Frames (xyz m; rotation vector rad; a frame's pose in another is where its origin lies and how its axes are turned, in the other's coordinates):
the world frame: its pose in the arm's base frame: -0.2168 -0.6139 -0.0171 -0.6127 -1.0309 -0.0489
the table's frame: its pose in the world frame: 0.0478 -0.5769 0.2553 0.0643 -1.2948 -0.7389
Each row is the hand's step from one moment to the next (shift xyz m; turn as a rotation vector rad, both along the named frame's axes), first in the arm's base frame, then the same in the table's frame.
Working: the arm's base frame: its pose in the table's frame: -0.6849 0.9427 0.1683 0.1000 2.4690 0.2897

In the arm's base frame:
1: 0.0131 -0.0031 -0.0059 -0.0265 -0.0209 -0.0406
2: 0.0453 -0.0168 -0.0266 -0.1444 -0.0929 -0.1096
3: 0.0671 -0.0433 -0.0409 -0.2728 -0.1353 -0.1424
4: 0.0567 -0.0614 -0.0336 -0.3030 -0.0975 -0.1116
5: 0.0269 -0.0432 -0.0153 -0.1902 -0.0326 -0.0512
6: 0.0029 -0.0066 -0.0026 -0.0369 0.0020 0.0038
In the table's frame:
1: -0.0140 -0.0022 -0.0040 -0.0039 -0.0315 0.0422
2: -0.0521 -0.0148 -0.0104 0.0471 -0.1310 0.1487
3: -0.0781 -0.0400 -0.0185 0.1285 -0.1965 0.2406
4: -0.0655 -0.0578 -0.0221 0.1713 -0.1584 0.2436
5: -0.0307 -0.0410 -0.0142 0.1191 -0.0682 0.1450
6: -0.0039 -0.0065 -0.0013 0.0315 -0.0026 0.0195

